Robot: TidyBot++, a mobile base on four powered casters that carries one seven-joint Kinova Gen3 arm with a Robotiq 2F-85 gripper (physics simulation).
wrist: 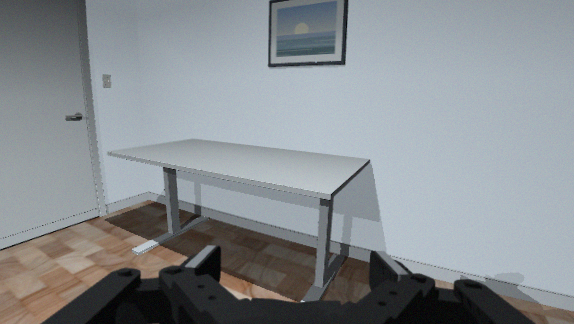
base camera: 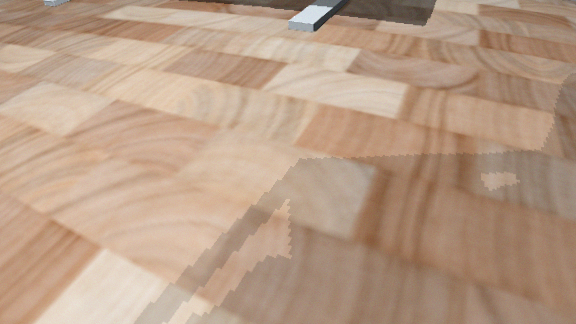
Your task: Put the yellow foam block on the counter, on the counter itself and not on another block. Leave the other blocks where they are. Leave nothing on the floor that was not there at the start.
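Frame: origin at the arm's base, x down, y right, z back, level; centimetres.
Where they show: gripper, fingertip midpoint: (wrist: 294,265).
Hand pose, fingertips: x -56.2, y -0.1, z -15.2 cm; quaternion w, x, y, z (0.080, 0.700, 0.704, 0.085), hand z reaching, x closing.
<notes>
After its pixels a point has its place.
My gripper (wrist: 294,265) {x -56.2, y -0.1, z -15.2 cm} is open, with its two dark fingers wide apart at the bottom of the wrist view and no object between them. The yellow foam block, the other blocks and the counter do not show in either view. A long table (wrist: 250,162) {x -32.3, y -23.4, z -145.5 cm} with a pale grey top and grey metal legs stands against the wall in the wrist view, beyond the fingers. No block shows on its top.
The feet of the table, a near one (base camera: 302,25) {x 38.0, y 3.7, z -105.7 cm} and another (base camera: 56,2) {x 38.3, y -104.2, z -160.5 cm}, show at the top of the base camera view. A grey door (wrist: 45,115) {x -54.2, y -189.2, z -188.5 cm} is at the left. A framed picture (wrist: 306,30) {x -111.9, y 6.2, z -186.4 cm} hangs on the pale wall (wrist: 465,140) {x -48.5, y 95.4, z -146.0 cm}. The floor (base camera: 240,110) {x 39.7, y -10.2, z -64.6 cm} is wood-patterned, with shadows.
</notes>
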